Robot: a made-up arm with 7 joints.
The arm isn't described. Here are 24 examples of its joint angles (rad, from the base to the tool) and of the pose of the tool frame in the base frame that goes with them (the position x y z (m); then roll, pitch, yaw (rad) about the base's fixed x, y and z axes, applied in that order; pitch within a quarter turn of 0, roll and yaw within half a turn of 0).
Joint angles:
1: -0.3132 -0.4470 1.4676 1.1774 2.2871 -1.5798 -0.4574
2: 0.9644 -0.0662 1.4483 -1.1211 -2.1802 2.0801 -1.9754
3: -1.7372 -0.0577 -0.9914 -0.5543 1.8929 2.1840 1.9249
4: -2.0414 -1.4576 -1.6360 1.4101 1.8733 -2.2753 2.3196
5: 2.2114 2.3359 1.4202 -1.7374 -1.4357 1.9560 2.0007
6: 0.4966 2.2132 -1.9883 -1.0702 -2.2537 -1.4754 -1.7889
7: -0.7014 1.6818 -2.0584 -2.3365 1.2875 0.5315 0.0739
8: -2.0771 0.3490 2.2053 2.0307 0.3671 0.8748 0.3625
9: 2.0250 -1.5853 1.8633 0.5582 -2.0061 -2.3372 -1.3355
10: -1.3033 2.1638 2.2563 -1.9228 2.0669 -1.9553 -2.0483
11: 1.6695 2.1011 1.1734 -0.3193 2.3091 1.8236 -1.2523
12: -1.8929 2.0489 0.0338 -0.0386 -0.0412 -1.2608 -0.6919
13: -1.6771 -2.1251 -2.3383 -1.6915 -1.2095 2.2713 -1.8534
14: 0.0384 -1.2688 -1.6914 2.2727 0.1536 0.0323 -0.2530
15: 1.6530 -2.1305 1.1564 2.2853 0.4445 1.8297 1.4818
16: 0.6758 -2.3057 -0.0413 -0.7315 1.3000 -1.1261 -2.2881
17: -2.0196 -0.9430 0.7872 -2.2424 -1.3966 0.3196 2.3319
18: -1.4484 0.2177 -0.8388 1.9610 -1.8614 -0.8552 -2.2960
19: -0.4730 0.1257 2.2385 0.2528 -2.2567 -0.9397 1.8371
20: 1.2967 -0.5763 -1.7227 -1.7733 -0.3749 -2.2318 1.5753
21: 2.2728 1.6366 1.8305 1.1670 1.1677 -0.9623 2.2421
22: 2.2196 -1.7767 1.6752 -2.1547 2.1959 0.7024 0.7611
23: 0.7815 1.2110 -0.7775 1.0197 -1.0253 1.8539 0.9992
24: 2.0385 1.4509 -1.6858 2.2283 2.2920 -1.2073 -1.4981
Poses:
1: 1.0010 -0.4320 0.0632 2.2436 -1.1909 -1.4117
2: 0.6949 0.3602 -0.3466 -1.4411 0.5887 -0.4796
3: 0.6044 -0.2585 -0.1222 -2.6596 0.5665 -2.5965
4: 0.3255 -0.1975 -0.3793 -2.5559 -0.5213 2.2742
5: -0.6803 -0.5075 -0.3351 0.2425 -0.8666 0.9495
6: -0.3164 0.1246 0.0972 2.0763 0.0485 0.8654
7: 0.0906 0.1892 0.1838 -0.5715 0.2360 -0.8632
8: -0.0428 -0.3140 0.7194 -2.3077 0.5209 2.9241
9: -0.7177 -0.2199 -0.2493 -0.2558 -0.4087 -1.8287
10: 0.4832 -0.1785 0.7588 2.4596 -0.2856 -0.0955
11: 0.4357 0.3482 -0.9329 -2.5952 -0.4526 -1.2730
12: -0.2909 0.3131 0.0666 1.8076 -0.6163 -2.4731
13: 0.3681 0.1808 0.2347 -0.5699 1.1109 0.0169
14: 0.0098 0.3263 0.0509 -0.0627 -1.0571 -1.8415
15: -0.2539 0.0628 0.1125 -0.7207 0.9024 -1.8737
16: -0.0688 0.3064 -0.3039 -2.4841 0.4441 3.0436
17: 0.2670 0.0280 1.1455 0.0393 -0.0188 2.7162
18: 0.0222 -0.2229 -0.2815 1.0098 -0.9263 -0.0879
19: 0.3600 0.1052 0.5836 3.0689 -0.2672 0.4150
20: 0.0867 0.1623 -0.1682 0.3874 -0.9536 -2.6911
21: -0.6207 0.2352 -0.4622 -2.2658 -0.3384 -0.7091
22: -0.6769 -0.1326 -0.1356 -0.7512 0.3719 2.4464
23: -0.4309 0.4473 0.3750 -2.3752 0.5765 0.0834
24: 0.0337 -0.0747 0.4047 2.9763 -0.7996 -2.5592
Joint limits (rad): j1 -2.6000..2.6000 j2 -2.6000..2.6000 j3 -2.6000..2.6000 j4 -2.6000..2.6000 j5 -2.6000..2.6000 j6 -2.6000..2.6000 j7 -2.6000..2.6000
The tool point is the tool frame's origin. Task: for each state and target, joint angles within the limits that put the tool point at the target. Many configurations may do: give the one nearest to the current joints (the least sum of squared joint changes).
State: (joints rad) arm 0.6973 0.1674 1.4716 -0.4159 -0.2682 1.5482 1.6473
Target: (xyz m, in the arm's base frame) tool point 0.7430 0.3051 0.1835
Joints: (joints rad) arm 0.6259 0.3041 1.4415 -0.4194 -0.7576 1.4204 1.5738
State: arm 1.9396 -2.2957 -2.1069 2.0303 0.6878 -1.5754 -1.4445
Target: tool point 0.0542 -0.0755 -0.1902
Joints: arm 2.0336 -2.2210 -2.6000 1.8051 0.3264 -1.2210 -1.6062
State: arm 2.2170 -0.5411 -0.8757 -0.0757 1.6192 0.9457 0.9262
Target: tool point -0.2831 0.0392 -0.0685
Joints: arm 1.4730 -0.7184 -0.8252 0.2213 1.2938 1.3694 1.2140
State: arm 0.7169 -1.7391 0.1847 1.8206 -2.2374 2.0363 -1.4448
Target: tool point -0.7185 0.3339 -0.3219
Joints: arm 0.6020 -1.6729 0.2207 1.7921 -2.1913 2.0726 -1.4699
